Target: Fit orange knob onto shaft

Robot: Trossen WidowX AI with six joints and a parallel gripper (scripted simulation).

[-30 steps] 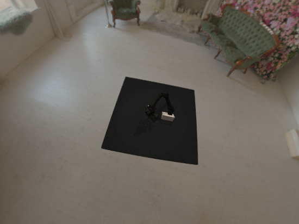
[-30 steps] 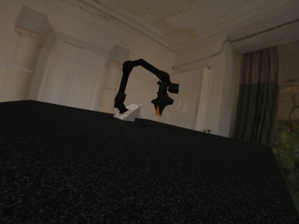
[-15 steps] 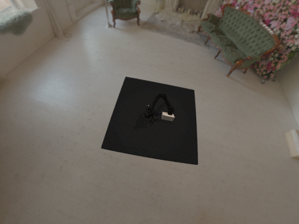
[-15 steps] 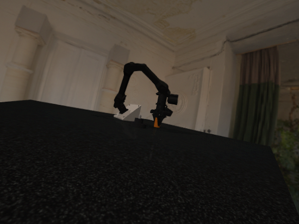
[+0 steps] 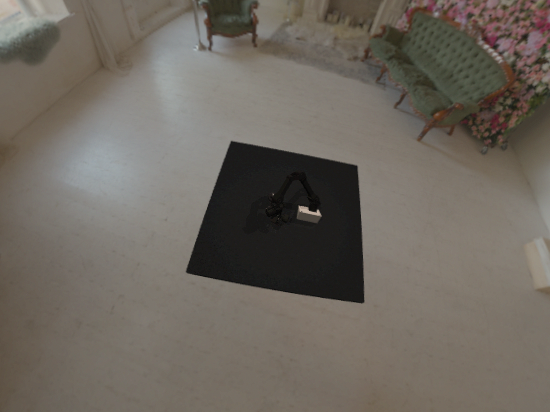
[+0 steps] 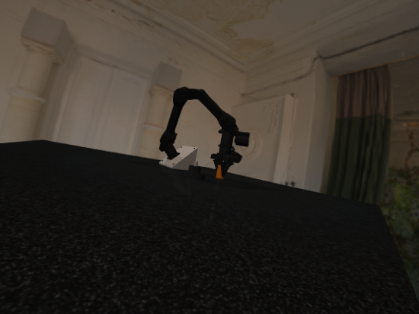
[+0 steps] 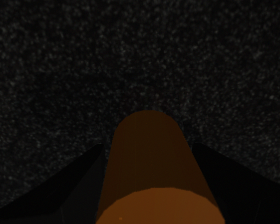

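The orange knob lies 30 mm above my gripper tip. Round my gripper tip: dark round pedestal: 190 mm to the right, 70 mm ahead, 20 mm above.
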